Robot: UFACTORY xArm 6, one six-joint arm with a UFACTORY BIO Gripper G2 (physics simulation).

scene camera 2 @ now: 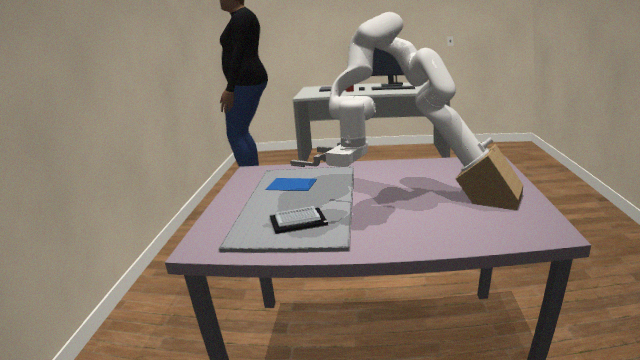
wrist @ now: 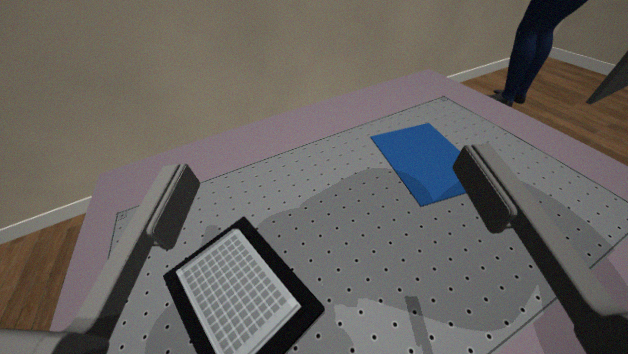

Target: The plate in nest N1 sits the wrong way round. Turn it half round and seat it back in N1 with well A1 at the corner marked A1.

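Observation:
A white well plate sits flat in a black nest on the grey perforated board. A thin lighter strip shows along the plate's edge in the wrist view; well A1 and the corner marks are too small to read. My gripper is open and empty. It hangs above the far part of the board, behind the plate and well above it, with its fingers pointing to the left in the scene view. In the wrist view the plate shows low and left of centre, and the nest's near end is cut off.
A flat blue rectangle lies on the perforated board behind the nest. The board lies on the pink table. My arm stands on a brown block at the right. A person stands behind the table.

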